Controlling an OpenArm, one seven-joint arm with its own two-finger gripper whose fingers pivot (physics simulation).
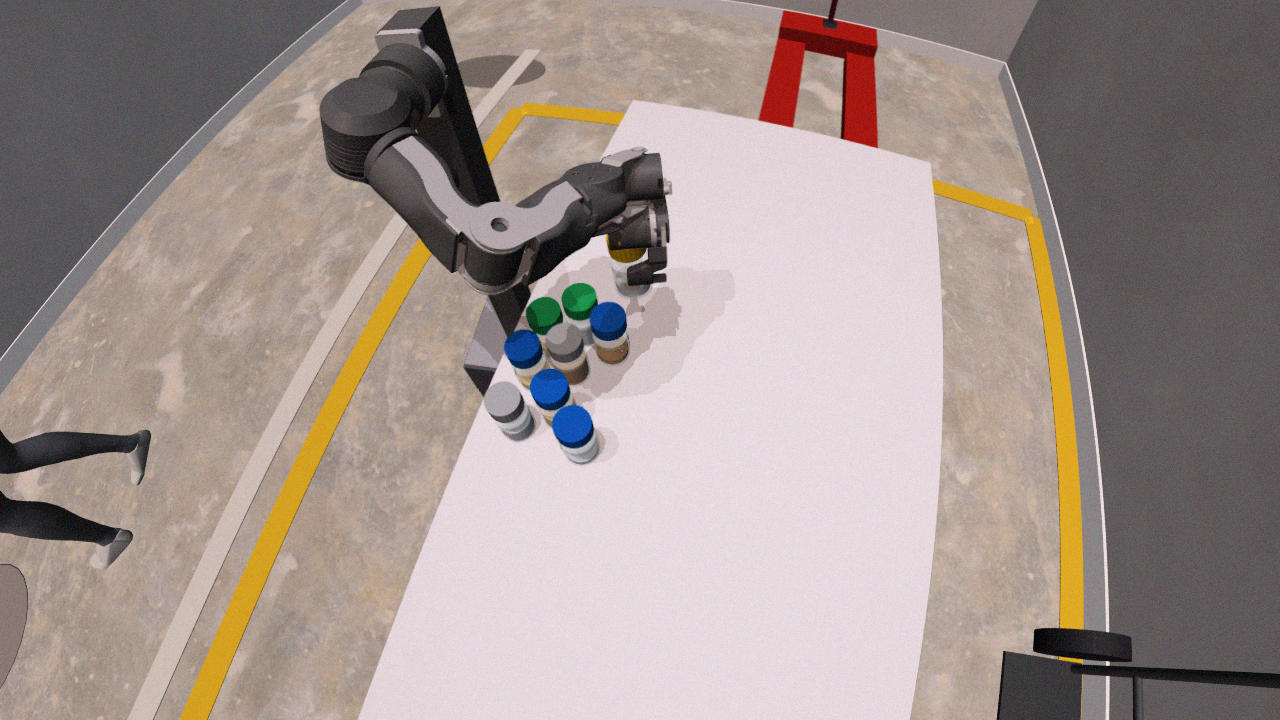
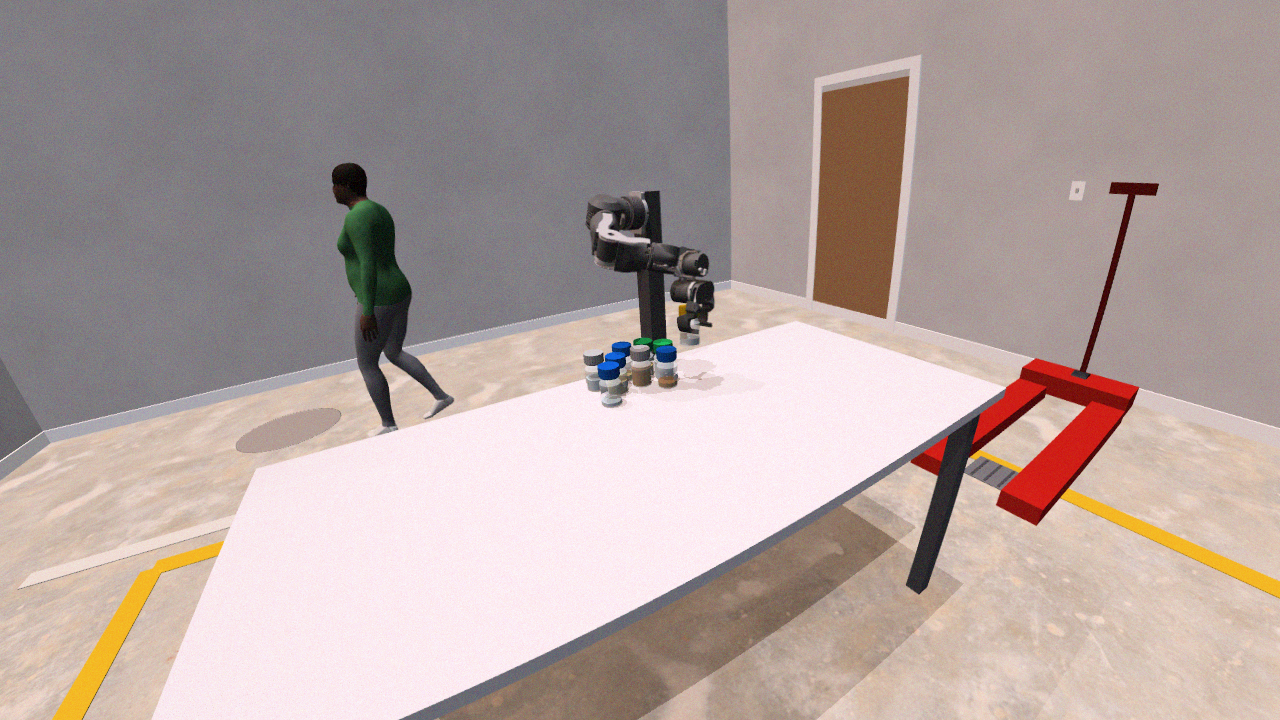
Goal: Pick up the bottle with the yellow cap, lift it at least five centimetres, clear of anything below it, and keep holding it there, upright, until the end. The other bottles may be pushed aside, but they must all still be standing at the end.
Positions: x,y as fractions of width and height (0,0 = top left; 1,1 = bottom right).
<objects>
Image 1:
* gripper: 0.50,0.37
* blue-capped bottle: 0.48,0.45
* grey-capped bottle: 0.39,0.56
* green-capped bottle: 0.42,0.44
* blue-capped bottle: 0.45,0.59
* brown-capped bottle: 0.44,0.47
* yellow-capped bottle: 0.49,0.36
</objects>
